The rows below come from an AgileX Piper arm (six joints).
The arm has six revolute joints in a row. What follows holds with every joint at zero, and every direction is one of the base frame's.
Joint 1 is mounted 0.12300 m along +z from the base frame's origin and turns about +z.
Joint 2 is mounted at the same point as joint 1 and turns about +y.
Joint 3 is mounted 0.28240 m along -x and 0.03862 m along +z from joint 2 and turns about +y.
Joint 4 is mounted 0.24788 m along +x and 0.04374 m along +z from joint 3 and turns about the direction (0.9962, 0, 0.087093).
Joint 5 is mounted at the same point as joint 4 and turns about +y.
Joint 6 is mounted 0.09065 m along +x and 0.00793 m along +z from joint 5 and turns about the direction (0.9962, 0, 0.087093).
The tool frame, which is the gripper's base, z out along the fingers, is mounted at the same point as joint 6; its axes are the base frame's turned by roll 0.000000, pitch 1.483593 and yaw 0.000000 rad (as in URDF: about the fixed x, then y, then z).
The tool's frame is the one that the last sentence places.
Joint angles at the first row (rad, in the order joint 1, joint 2, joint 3, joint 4, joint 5, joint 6):
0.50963, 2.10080, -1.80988, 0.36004, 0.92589, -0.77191
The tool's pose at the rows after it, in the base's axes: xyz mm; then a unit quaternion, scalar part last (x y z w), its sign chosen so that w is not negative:
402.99, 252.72, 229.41, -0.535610, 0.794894, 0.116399, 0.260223
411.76, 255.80, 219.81, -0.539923, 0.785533, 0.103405, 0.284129
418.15, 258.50, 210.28, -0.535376, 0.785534, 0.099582, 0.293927
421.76, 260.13, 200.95, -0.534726, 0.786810, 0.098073, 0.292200
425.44, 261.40, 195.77, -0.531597, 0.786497, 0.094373, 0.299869
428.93, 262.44, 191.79, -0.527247, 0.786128, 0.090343, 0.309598
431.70, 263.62, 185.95, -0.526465, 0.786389, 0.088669, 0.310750
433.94, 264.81, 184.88, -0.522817, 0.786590, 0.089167, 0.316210
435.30, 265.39, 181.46, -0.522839, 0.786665, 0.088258, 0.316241
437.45, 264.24, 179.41, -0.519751, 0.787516, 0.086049, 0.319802
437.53, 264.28, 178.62, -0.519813, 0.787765, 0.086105, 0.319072
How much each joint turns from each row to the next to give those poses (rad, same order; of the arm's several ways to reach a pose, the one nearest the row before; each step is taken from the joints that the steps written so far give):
-0.00001, 0.02873, -0.00001, -0.00175, -0.07405, -0.07482
0.00001, 0.02889, -0.00440, -0.00002, -0.07291, -0.03545
-0.00001, 0.02881, -0.00905, 0.00342, -0.04106, -0.00433
-0.00001, 0.02439, -0.00704, 0.00000, -0.01399, -0.00226
0.00002, 0.01539, -0.00411, 0.00000, -0.02844, -0.00166
0.00000, 0.01230, -0.00246, -0.00002, -0.03173, 0.00002
0.00000, 0.01702, -0.00725, 0.00001, -0.01256, -0.00186
0.00000, 0.00843, -0.00868, 0.00476, -0.01148, 0.00154
-0.00001, 0.00938, -0.00359, 0.00001, -0.00594, -0.00178
-0.00334, 0.00524, 0.00000, 0.00000, -0.01307, 0.00001
-0.00001, 0.00156, -0.00003, 0.00000, 0.00002, -0.00001

